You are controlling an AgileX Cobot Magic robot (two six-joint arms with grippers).
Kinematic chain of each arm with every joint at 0, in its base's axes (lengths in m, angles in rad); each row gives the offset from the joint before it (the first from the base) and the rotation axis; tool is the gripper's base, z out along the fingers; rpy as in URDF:
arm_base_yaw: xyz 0 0 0.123 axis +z
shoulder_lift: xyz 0 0 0 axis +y
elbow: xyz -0.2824 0 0.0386 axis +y
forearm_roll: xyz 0.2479 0 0.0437 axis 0.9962 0 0.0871
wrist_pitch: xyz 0 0 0 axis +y
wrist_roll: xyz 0.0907 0 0.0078 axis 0.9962 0 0.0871
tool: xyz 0 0 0 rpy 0 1.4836 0
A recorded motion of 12 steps. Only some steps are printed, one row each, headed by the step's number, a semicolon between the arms.
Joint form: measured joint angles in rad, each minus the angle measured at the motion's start. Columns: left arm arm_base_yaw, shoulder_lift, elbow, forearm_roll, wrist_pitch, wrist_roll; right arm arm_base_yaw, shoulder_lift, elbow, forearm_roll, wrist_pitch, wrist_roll.
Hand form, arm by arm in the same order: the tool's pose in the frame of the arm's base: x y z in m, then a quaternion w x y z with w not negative. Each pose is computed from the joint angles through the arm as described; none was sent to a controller.
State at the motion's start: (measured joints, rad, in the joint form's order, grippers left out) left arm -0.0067 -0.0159 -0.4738 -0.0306 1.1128 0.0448; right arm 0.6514 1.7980 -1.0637 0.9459 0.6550 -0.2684
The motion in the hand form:
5: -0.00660 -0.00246 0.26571 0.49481 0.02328 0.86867 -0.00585; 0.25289 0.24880 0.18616 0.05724 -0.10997 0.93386 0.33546
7: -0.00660 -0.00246 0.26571 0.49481 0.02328 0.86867 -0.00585; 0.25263 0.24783 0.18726 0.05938 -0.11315 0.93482 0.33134
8: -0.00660 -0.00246 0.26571 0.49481 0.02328 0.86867 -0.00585; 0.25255 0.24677 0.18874 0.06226 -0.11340 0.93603 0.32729
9: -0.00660 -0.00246 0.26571 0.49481 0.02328 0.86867 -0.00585; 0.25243 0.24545 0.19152 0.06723 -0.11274 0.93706 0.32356
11: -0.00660 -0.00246 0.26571 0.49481 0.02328 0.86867 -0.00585; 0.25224 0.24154 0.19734 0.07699 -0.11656 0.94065 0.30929
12: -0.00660 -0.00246 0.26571 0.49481 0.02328 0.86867 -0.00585; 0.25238 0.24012 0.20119 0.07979 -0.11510 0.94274 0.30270
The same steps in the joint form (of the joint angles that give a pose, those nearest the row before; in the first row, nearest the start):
5: 0.0000 0.0000 0.0000 0.0000 0.0000 0.0000; 0.0000 -0.0011 0.0000 -0.0163 0.0000 0.0010
7: 0.0000 0.0000 0.0000 0.0000 0.0000 0.0000; 0.0000 -0.0060 0.0000 -0.0345 0.0000 0.0102
8: 0.0000 0.0000 0.0000 0.0000 0.0000 0.0000; 0.0000 -0.0121 0.0000 -0.0533 -0.0025 0.0254
9: 0.0000 0.0000 0.0000 0.0000 0.0000 0.0000; 0.0000 -0.0221 0.0000 -0.0743 -0.0067 0.0445
11: 0.0000 0.0000 0.0000 0.0000 0.0000 0.0000; -0.0011 -0.0435 -0.0026 -0.1438 -0.0079 0.0953
12: 0.0000 0.0000 0.0000 0.0000 0.0000 0.0000; -0.0011 -0.0536 -0.0089 -0.1818 -0.0028 0.1330

